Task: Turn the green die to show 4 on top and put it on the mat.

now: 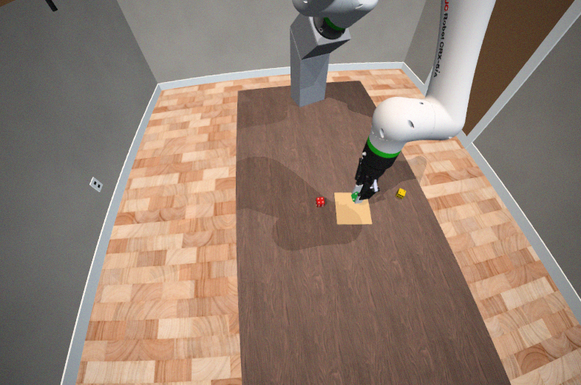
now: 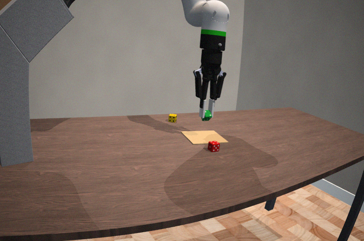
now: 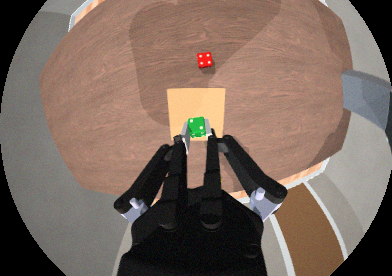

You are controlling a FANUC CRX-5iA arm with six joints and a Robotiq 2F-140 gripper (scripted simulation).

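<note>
My gripper is now 3 cm above the green die. Also, from my hand: tan mat: 11 cm below; yellow die: 22 cm to the left, 10 cm below, 5 cm behind; red die: 13 cm to the right, 10 cm below, 2 cm behind.
</note>
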